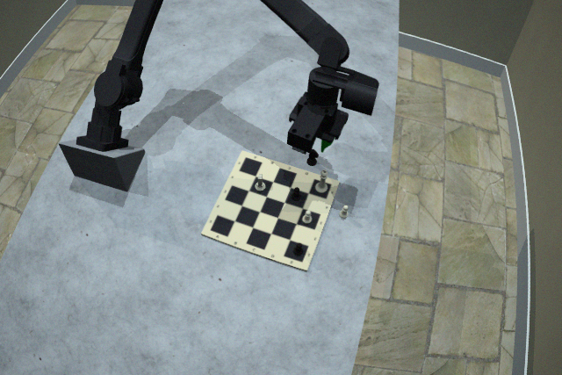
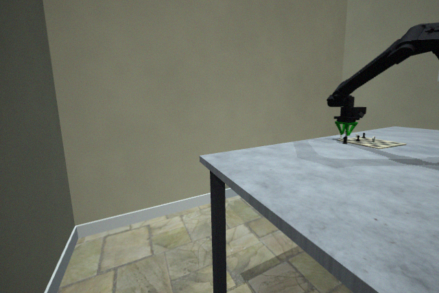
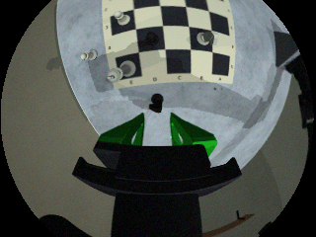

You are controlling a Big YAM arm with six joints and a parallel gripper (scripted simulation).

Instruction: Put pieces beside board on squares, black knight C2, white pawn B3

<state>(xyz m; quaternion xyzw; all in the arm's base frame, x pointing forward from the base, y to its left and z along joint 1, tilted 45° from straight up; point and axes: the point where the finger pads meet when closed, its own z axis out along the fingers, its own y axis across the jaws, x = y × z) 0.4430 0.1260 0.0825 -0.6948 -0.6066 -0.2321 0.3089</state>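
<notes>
The black knight lies 4 cm below my hand. Round my hand: tall white piece (3 cm ahead, 7 cm to the right, 2 cm below); chessboard (5 cm behind, 14 cm to the right, 5 cm below).
</notes>
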